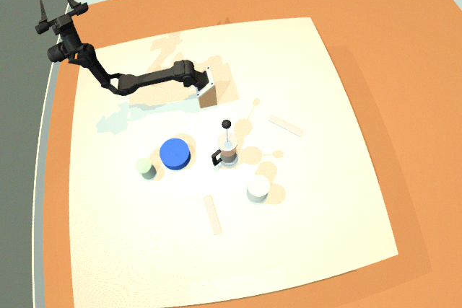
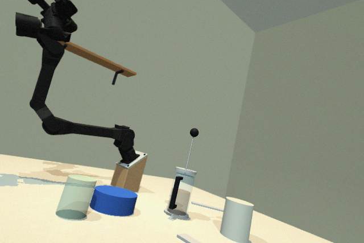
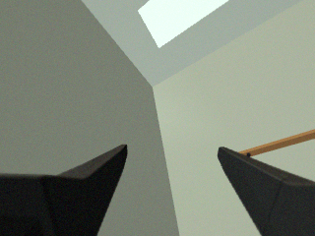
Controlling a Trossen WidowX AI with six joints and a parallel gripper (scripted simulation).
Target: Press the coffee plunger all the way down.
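My gripper tip is now 440 mm short of the coffee press, 450 mm to the right of it and 500 mm above it. The rest, counted from my gripper tip: white cylinder 610 mm ahead, 520 mm to the left, 580 mm below.
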